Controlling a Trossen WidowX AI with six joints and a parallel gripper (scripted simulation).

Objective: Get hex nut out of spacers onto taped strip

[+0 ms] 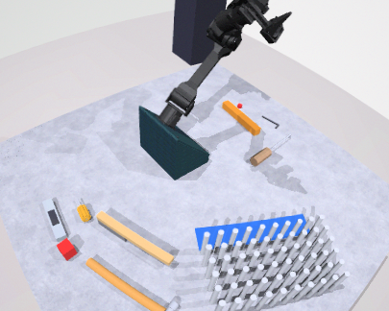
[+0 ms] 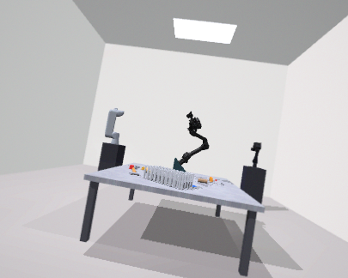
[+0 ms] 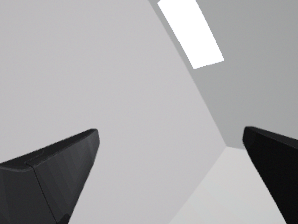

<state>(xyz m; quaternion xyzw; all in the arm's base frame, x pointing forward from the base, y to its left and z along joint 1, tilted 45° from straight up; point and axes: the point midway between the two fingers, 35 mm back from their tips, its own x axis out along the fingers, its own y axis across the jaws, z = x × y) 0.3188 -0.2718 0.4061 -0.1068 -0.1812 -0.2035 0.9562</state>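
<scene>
Right now my gripper tip is 65 cm above the wooden-handled screwdriver, 30 cm to the right of it and 9 cm past it. The rest, counted from my gripper tip: thin metal piece: 66 cm below, 41 cm to the left, 21 cm behind; orange bar: 65 cm below, 30 cm behind, 29 cm to the left; blue strip: 66 cm below, 16 cm ahead, 3 cm to the right.
</scene>
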